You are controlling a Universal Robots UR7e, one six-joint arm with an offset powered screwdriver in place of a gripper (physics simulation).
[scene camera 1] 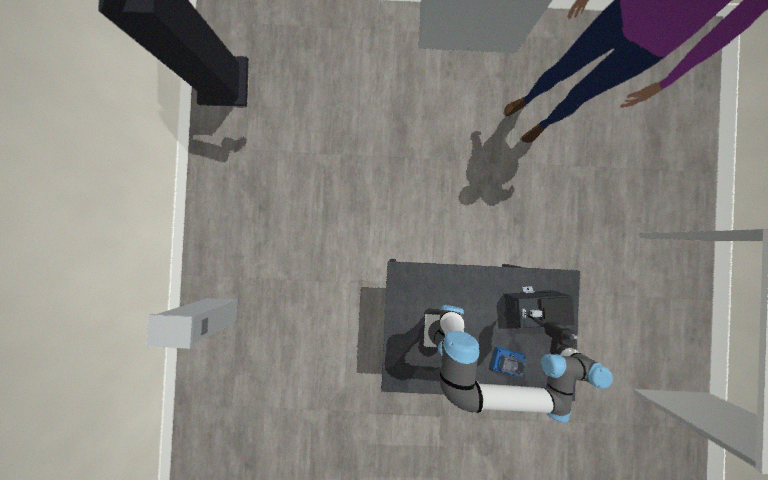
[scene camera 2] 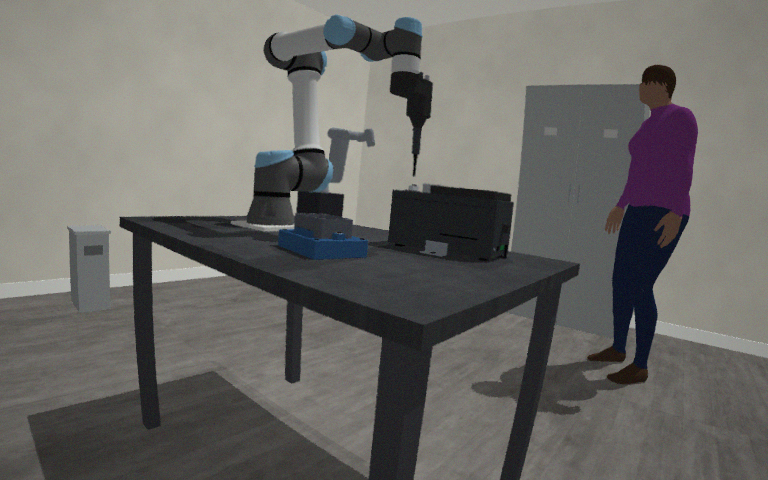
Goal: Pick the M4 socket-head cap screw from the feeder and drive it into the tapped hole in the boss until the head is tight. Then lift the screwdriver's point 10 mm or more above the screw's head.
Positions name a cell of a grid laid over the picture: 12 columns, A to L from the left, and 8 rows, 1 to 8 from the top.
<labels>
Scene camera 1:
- black feeder: I6
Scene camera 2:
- blue fixture: F5
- black feeder: G4
</labels>
